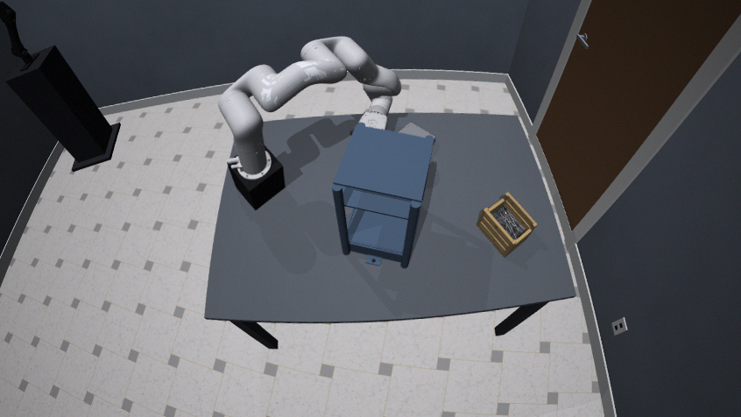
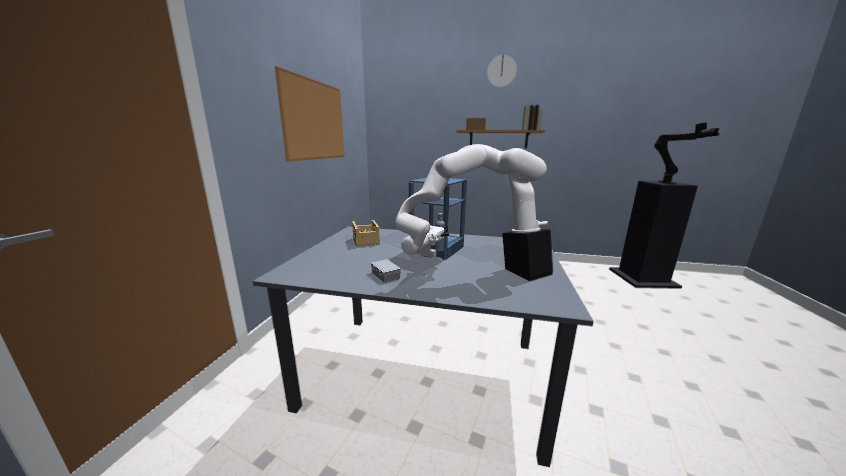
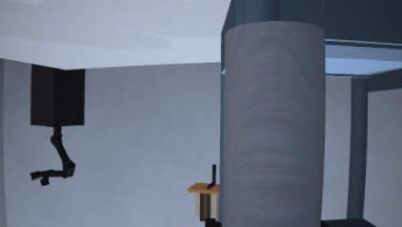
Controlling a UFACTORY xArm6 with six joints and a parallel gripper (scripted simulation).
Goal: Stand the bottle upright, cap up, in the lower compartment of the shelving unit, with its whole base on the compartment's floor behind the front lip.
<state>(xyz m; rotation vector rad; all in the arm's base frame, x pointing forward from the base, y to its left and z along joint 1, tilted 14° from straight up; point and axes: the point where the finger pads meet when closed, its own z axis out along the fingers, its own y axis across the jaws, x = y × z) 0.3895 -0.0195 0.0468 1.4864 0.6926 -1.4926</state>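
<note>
The blue shelving unit lies 230 mm to the right of my hand and 10 mm above it. From my hand the other things lie so: grey box (240 mm ahead, 130 mm to the left, 160 mm below); bottle (10 mm above); wooden crate (430 mm ahead, 350 mm to the right, 140 mm below).
</note>
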